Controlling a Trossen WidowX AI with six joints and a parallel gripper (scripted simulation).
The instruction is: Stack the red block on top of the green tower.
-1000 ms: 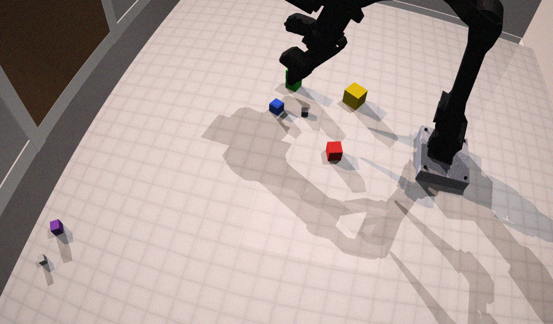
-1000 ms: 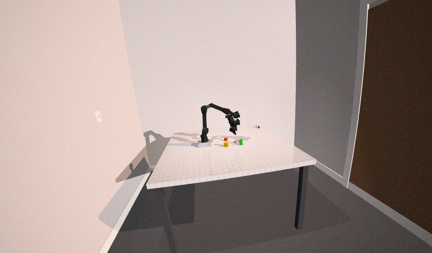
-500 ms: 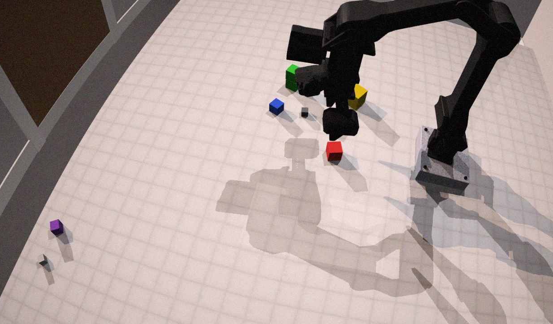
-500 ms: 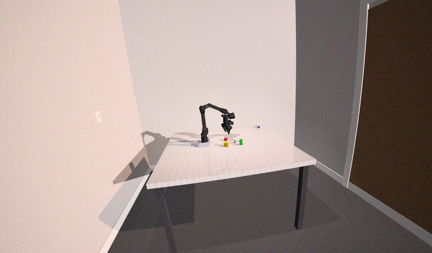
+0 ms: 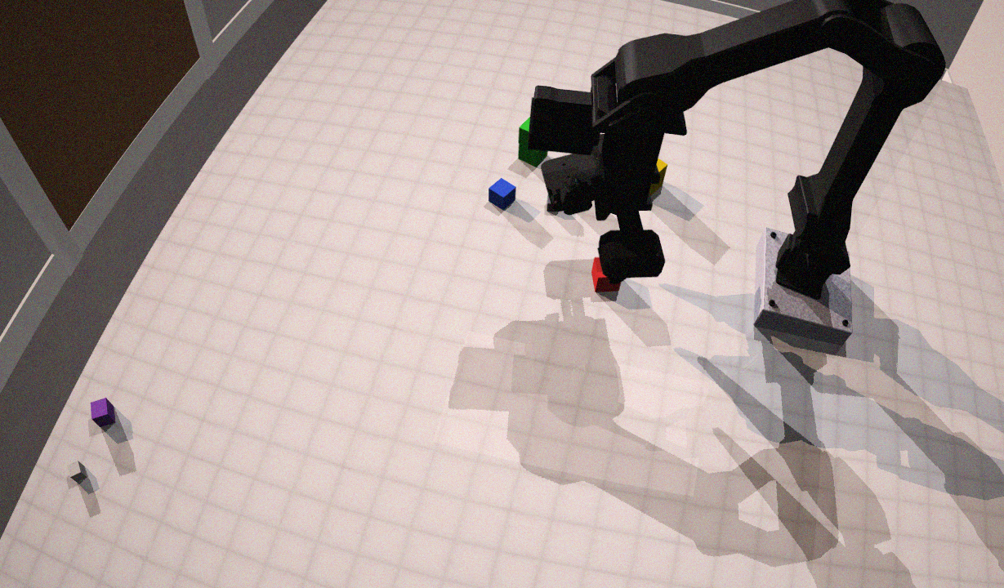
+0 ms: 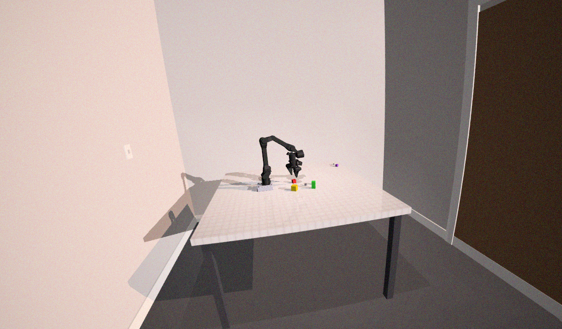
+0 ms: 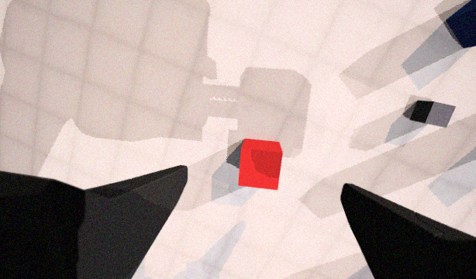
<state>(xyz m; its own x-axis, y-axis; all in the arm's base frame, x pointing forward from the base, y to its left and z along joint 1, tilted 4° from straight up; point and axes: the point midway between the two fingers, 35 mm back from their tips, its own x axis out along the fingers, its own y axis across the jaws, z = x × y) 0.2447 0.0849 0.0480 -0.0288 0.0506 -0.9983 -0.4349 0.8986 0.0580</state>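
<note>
The red block lies 50 mm below my gripper tip and 10 mm behind it. The rest, counted from my gripper tip: blue block (160 mm ahead, 80 mm to the right, 50 mm below); yellow block (180 mm to the right, 40 mm below, 10 mm behind); small dark cube (90 mm to the right, 90 mm ahead, 50 mm below).
</note>
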